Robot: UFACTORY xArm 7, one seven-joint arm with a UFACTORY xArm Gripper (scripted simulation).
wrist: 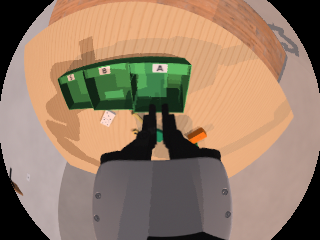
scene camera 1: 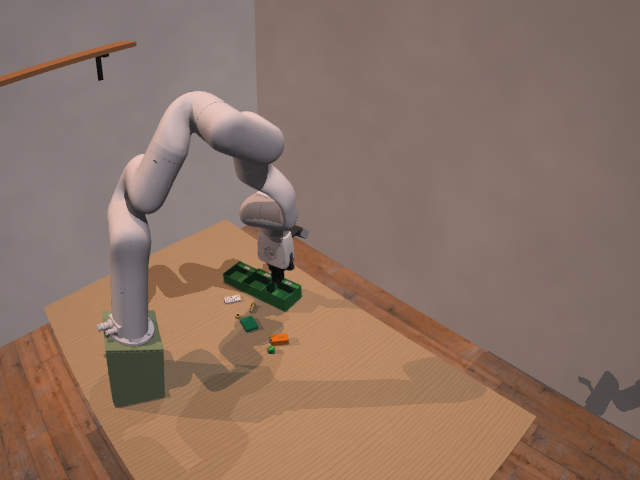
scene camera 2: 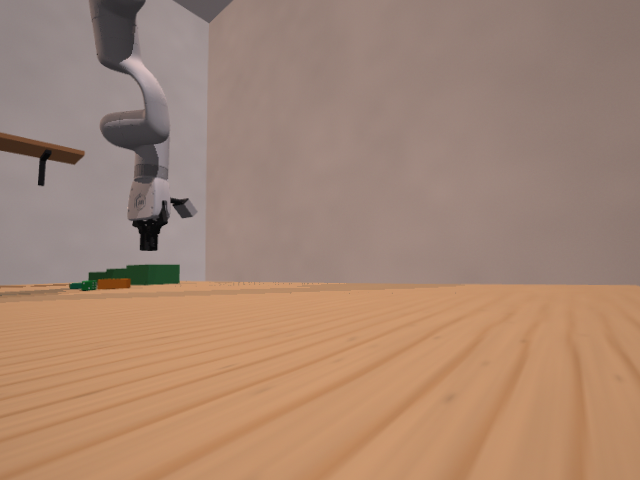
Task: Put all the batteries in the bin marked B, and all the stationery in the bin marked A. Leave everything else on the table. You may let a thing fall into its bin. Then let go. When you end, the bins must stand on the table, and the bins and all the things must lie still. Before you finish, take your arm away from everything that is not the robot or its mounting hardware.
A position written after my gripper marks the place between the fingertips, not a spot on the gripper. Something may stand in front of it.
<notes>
I see my gripper (scene camera 2: 148, 250) and a joined green bins (scene camera 1: 239, 276).
The joined green bins also shows in the wrist view (wrist: 106, 92) and in scene camera 2 (scene camera 2: 151, 274). My gripper shows as well in the wrist view (wrist: 158, 113) and in scene camera 1 (scene camera 1: 278, 280).
</notes>
